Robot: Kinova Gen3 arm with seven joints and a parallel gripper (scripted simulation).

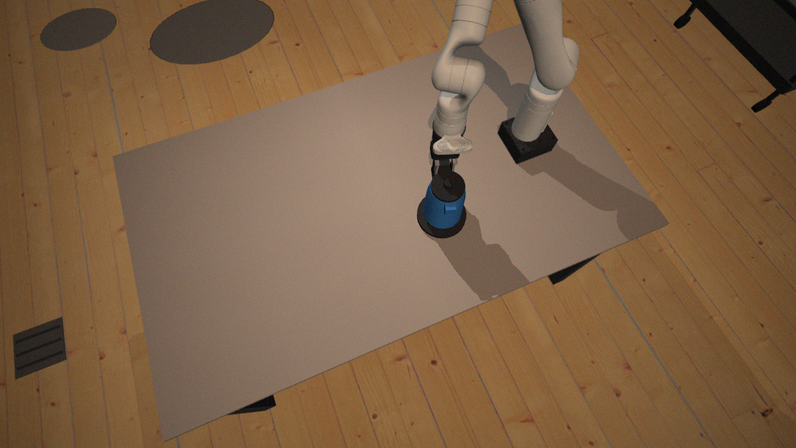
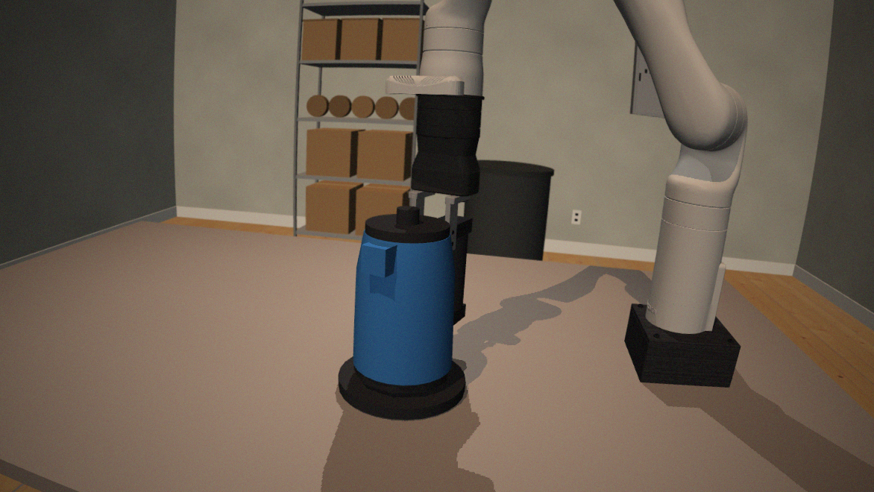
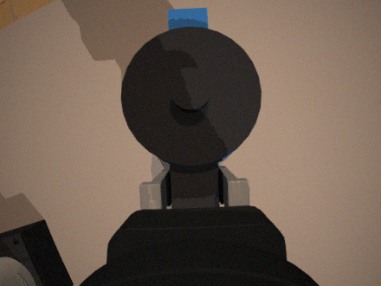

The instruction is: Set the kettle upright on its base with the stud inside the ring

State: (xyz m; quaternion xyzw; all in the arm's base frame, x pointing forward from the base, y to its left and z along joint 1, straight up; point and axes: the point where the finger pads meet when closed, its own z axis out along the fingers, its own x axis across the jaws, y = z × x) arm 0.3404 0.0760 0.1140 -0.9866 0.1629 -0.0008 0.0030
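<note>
Now: the blue kettle 60 mm below my hand, 30 mm to the left of it and 10 mm ahead of it. Round my hand: round black base 160 mm below, 60 mm to the left, 20 mm ahead.
</note>
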